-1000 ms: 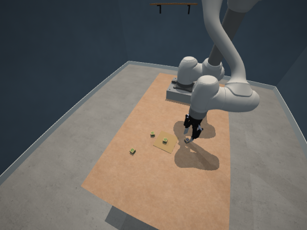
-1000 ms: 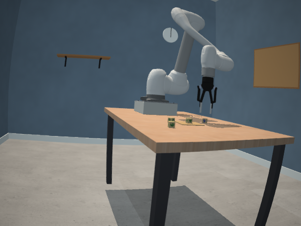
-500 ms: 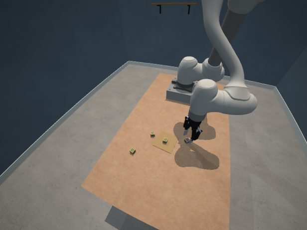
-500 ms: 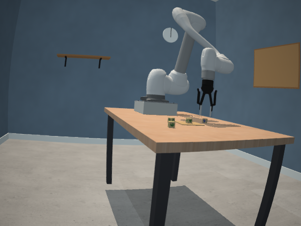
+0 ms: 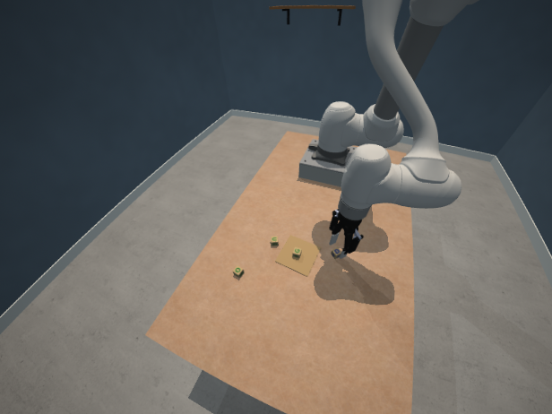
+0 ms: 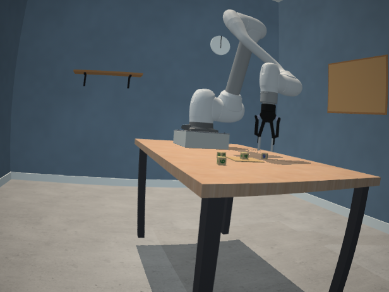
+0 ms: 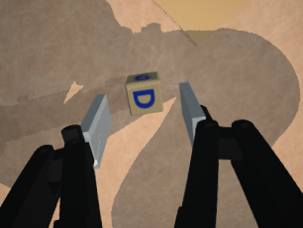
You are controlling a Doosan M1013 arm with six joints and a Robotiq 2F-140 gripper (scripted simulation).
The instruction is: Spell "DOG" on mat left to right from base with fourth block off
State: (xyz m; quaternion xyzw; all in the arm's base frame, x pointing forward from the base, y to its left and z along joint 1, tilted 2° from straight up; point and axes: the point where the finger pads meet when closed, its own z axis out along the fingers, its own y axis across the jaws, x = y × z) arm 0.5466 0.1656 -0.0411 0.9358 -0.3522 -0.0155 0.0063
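My hand is 6 cm above the D block. From my hand the other things lie so: G block: 14 cm to the right, 6 cm ahead, 5 cm below; then tan mat: 14 cm to the right, 7 cm below, 5 cm ahead.
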